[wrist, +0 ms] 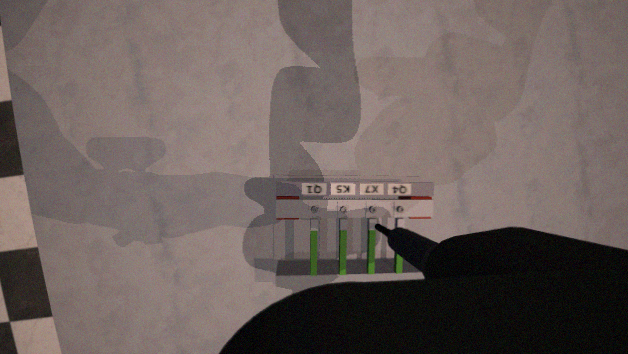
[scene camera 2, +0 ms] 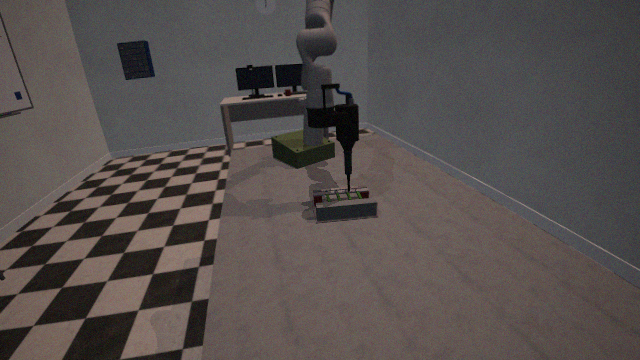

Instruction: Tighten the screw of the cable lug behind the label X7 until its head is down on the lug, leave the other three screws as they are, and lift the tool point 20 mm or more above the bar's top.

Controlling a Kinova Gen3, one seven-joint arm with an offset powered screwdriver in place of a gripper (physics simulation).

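Pixels of known places: hand, tool point: (wrist: 376,225) (scene camera 2: 348,192); arm's base, link origin: (scene camera 2: 313,142).
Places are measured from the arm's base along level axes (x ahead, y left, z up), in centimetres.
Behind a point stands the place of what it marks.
The label X7 (wrist: 372,189) @(x 44.0, y -3.4, z -3.9 cm) shows upside down in the wrist view, third from the left on the rail. The screw (wrist: 372,209) @(x 46.1, y -4.0, z -3.4 cm) of its lug sits on the light bar (wrist: 420,208) @(x 47.4, y 1.6, z -3.9 cm), in line with that label. A green cable (wrist: 371,252) @(x 50.7, y -5.2, z -3.2 cm) runs from the lug. How far the screw head stands off the lug is too small to tell. My screwdriver (scene camera 2: 349,189) @(x 48.3, y -3.8, z -2.4 cm) (wrist: 377,227) @(x 47.8, y -4.2, z -2.2 cm) is upright, its thin tip close to the bar. In the wrist view the tip shows beside the X7 lug's cable end, apart from the screw head; the height gap cannot be told. It has no fingers.
Screws of Q1 (wrist: 314,209) @(x 44.6, y -10.2, z -3.4 cm), K5 (wrist: 343,209) @(x 45.3, y -7.2, z -3.3 cm) and Q4 (wrist: 399,209) @(x 46.7, y -1.1, z -3.2 cm) sit in the same row. A grey panel (scene camera 2: 346,210) @(x 55.6, y -8.2, z -5.1 cm) stands at the fixture's front. The arm's green base (scene camera 2: 285,150) @(x 1.3, y -13.7, z -1.7 cm) and a desk (scene camera 2: 265,111) with monitors are behind.
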